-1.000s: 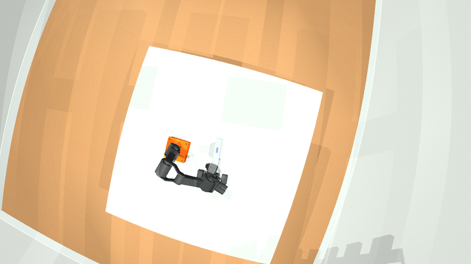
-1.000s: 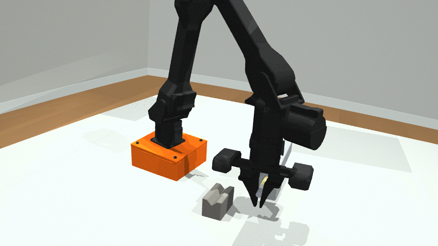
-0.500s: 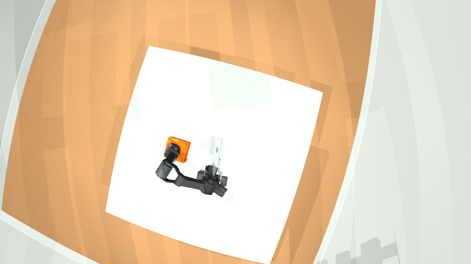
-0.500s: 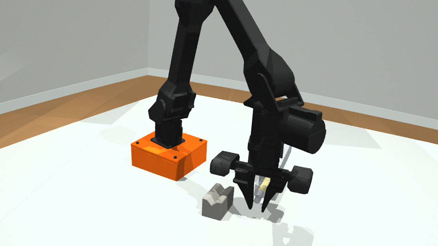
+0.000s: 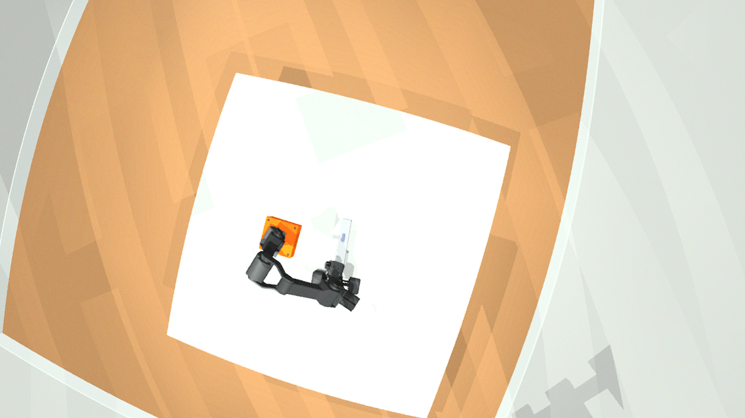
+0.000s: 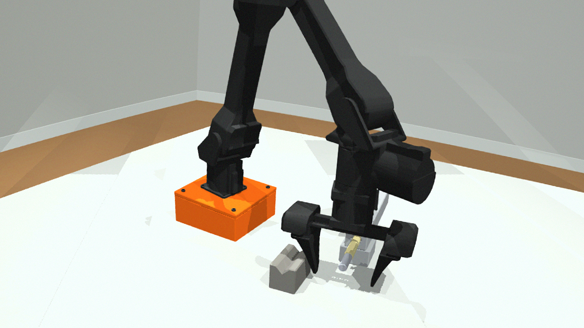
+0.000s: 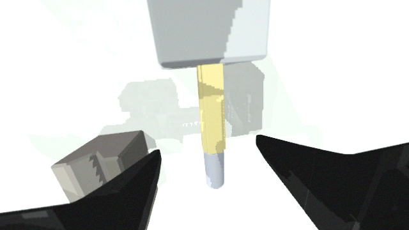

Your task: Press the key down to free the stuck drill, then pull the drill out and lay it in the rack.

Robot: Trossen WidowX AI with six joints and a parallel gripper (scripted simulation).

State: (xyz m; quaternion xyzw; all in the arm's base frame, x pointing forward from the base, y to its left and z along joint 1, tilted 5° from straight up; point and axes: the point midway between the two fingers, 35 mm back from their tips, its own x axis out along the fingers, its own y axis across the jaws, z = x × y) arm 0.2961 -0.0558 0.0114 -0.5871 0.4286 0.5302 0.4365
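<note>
Now: gripper tip 10 mm past the drill, 50 mm to the right of it and 30 mm below it. The rest, counted from my gripper tip: pale grey block (40 mm behind, 140 mm to the left, 30 mm above); grey v-grooved rack (70 mm behind, 30 mm to the right, 10 mm above); dark blue key (50 mm behind, 170 mm to the left, 40 mm above).
</note>
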